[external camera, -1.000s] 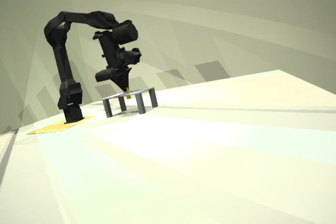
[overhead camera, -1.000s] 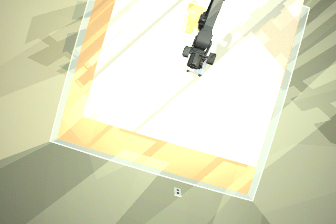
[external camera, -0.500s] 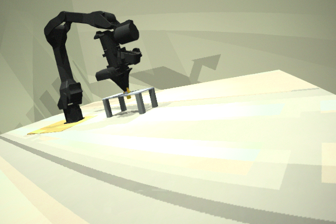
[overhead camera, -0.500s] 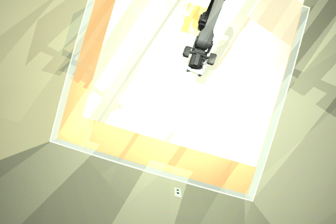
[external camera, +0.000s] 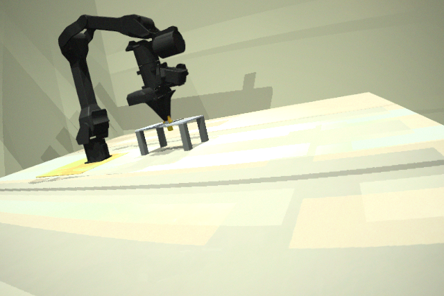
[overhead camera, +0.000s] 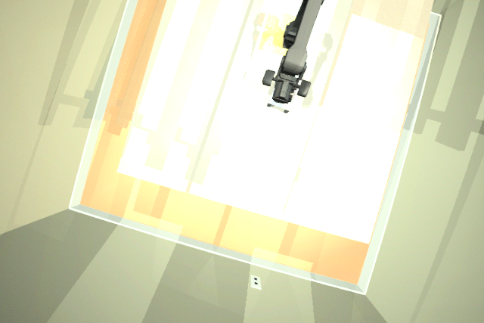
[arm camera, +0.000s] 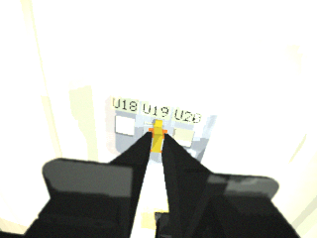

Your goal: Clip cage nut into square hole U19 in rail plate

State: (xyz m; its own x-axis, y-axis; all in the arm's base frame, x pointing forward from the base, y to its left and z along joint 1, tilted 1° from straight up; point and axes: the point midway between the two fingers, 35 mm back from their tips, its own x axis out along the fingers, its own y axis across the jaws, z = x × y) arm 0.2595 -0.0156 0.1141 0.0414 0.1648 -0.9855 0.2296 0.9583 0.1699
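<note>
Right now the yellow cage nut is 10 mm below my gripper tip.
</note>
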